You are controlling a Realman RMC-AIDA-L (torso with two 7-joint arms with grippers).
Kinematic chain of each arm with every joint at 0, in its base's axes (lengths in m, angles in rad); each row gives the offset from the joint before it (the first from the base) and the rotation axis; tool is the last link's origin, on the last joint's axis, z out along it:
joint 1: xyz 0 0 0.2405 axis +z
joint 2: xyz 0 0 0 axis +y
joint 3: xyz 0 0 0.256 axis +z
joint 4: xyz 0 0 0 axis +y
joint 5: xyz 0 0 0.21 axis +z
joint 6: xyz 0 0 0 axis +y
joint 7: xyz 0 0 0.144 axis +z
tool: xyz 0 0 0
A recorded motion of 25 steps. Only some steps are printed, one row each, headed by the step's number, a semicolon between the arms.
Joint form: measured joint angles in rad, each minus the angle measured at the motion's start. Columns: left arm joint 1, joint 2, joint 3, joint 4, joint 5, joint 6, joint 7; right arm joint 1, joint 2, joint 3, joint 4, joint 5, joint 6, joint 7.
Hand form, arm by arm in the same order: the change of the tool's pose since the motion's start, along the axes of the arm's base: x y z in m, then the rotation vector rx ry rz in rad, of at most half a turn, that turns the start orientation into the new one. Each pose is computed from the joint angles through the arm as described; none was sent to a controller.
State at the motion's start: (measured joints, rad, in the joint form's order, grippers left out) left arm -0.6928 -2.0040 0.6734 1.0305 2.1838 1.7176 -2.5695; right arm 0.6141 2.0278 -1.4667 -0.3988 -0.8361 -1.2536 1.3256
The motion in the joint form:
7: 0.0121 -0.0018 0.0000 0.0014 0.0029 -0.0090 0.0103; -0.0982 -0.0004 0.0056 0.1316 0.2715 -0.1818 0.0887
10: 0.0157 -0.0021 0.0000 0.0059 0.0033 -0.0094 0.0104; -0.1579 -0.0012 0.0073 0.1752 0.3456 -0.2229 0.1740
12: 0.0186 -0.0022 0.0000 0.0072 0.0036 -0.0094 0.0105; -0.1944 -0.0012 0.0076 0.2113 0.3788 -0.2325 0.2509
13: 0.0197 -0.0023 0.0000 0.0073 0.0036 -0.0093 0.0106; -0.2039 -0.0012 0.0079 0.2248 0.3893 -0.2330 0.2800
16: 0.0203 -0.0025 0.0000 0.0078 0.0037 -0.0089 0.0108; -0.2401 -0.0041 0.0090 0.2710 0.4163 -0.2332 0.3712
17: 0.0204 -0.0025 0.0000 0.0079 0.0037 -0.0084 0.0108; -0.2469 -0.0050 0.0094 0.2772 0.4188 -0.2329 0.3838
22: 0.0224 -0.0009 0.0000 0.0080 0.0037 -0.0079 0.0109; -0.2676 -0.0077 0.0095 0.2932 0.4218 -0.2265 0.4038
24: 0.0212 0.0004 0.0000 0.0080 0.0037 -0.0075 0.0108; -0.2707 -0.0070 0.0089 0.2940 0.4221 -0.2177 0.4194
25: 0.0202 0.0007 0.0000 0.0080 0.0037 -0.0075 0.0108; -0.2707 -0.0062 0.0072 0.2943 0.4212 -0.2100 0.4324
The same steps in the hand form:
7: -0.0049 -0.0014 -0.0002 0.0099 0.0062 0.0053; 0.0421 -0.0273 0.0273 0.0145 0.3315 -0.2104
10: -0.0058 -0.0019 0.0004 0.0132 0.0084 0.0065; 0.0684 -0.0443 0.0351 0.0010 0.4481 -0.3349
12: -0.0067 -0.0024 0.0006 0.0140 0.0092 0.0087; 0.0874 -0.0568 0.0365 -0.0272 0.5191 -0.4380
13: -0.0071 -0.0026 0.0006 0.0139 0.0092 0.0096; 0.0934 -0.0604 0.0366 -0.0387 0.5438 -0.4745
16: -0.0073 -0.0028 0.0005 0.0137 0.0094 0.0097; 0.1153 -0.0753 0.0371 -0.0723 0.6169 -0.5973
17: -0.0073 -0.0029 0.0005 0.0133 0.0094 0.0096; 0.1188 -0.0780 0.0373 -0.0762 0.6263 -0.6158
22: -0.0082 -0.0032 0.0012 0.0139 0.0106 0.0113; 0.1294 -0.0862 0.0370 -0.0792 0.6370 -0.6659
24: -0.0079 -0.0029 0.0017 0.0144 0.0115 0.0101; 0.1314 -0.0870 0.0360 -0.0871 0.6448 -0.6841
25: -0.0076 -0.0027 0.0018 0.0146 0.0118 0.0091; 0.1321 -0.0869 0.0349 -0.0963 0.6497 -0.6965

